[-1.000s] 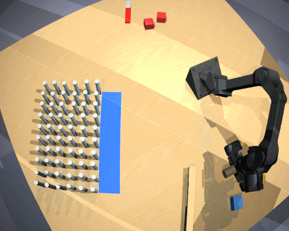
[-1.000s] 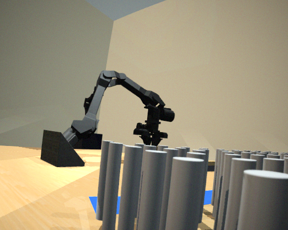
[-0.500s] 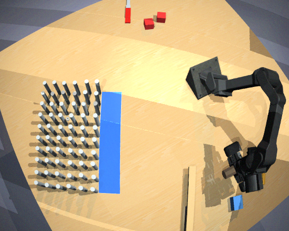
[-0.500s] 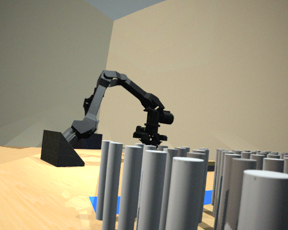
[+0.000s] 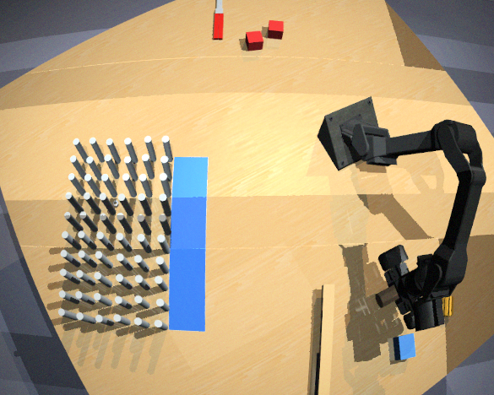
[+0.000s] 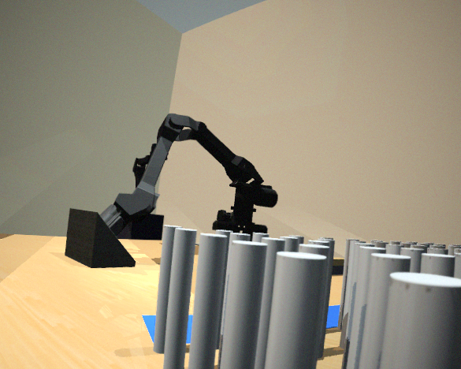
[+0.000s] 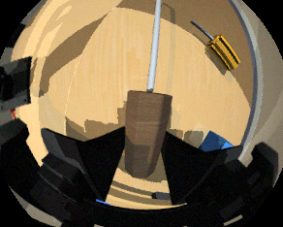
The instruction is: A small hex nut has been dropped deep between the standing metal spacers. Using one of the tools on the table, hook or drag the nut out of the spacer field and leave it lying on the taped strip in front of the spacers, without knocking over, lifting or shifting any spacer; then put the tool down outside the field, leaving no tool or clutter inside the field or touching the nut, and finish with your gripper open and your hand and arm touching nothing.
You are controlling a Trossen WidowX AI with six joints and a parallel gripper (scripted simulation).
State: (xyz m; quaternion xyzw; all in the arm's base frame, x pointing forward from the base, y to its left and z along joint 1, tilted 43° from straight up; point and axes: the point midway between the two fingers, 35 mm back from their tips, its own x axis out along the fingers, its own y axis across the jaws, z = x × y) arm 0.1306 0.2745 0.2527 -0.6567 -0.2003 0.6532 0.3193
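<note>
My gripper tip is 100 mm past the thin metal hook tool, 20 mm to the right of it and 10 mm below it. Also, from my gripper tip: blue taped strip: 360 mm to the right, 330 mm ahead, 20 mm below; then blue block: 130 mm to the left, 50 mm ahead; then yellow-handled screwdriver: 110 mm to the left, 110 mm behind.
</note>
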